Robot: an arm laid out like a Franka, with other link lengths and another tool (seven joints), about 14 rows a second.
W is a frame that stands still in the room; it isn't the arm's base.
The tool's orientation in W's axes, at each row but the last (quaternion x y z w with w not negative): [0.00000, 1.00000, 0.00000, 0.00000]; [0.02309, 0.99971, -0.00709, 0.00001]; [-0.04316, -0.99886, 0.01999, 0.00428]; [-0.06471, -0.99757, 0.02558, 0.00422]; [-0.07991, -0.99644, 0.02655, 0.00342]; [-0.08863, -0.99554, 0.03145, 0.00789]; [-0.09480, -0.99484, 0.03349, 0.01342]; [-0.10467, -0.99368, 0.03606, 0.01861]
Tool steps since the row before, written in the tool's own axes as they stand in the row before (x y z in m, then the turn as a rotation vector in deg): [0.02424, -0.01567, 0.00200, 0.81, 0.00, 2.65]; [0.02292, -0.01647, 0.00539, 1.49, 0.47, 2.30]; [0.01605, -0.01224, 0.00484, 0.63, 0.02, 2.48]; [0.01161, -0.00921, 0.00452, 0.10, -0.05, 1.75]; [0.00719, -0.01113, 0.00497, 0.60, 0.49, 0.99]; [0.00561, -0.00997, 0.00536, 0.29, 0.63, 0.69]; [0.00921, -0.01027, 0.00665, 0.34, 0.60, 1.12]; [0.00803, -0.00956, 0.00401, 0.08, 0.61, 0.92]
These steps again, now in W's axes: [-0.02424, -0.01567, -0.00200, -0.81, 0.00, -2.65]; [-0.02366, -0.01547, -0.00516, -1.47, 0.51, -2.31]; [-0.01709, -0.01099, -0.00423, -0.65, -0.02, -2.47]; [-0.01275, -0.00785, -0.00398, -0.13, -0.12, -1.74]; [-0.00892, -0.01009, -0.00435, -0.53, 0.53, -1.01]; [-0.00739, -0.00913, -0.00465, -0.19, 0.63, -0.73]; [-0.01119, -0.00874, -0.00573, -0.26, 0.58, -1.15]; [-0.01000, -0.00792, -0.00304, 0.01, 0.55, -0.96]
